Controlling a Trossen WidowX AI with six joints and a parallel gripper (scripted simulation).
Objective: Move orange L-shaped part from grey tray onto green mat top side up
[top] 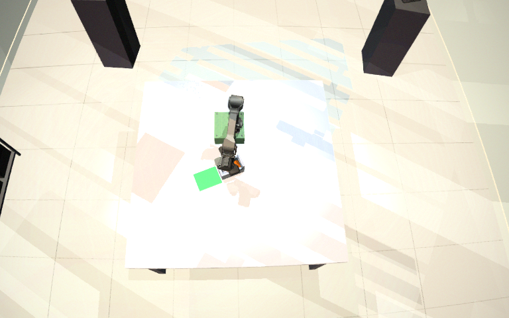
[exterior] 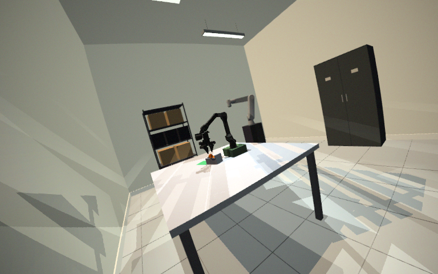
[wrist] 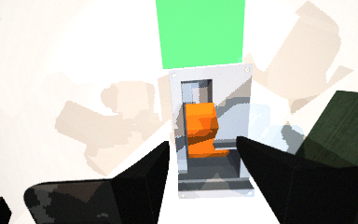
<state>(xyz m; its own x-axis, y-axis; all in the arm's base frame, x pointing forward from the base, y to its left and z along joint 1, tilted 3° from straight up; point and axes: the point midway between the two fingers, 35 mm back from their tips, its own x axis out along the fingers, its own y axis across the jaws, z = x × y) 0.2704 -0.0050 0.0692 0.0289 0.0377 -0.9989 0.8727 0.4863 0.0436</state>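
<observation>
The orange part is 3 cm behind my gripper tip, 2 cm to the left of it and 7 cm below it. The rest, counted from my gripper tip: green mat 5 cm ahead, 13 cm to the right, 13 cm below.
</observation>
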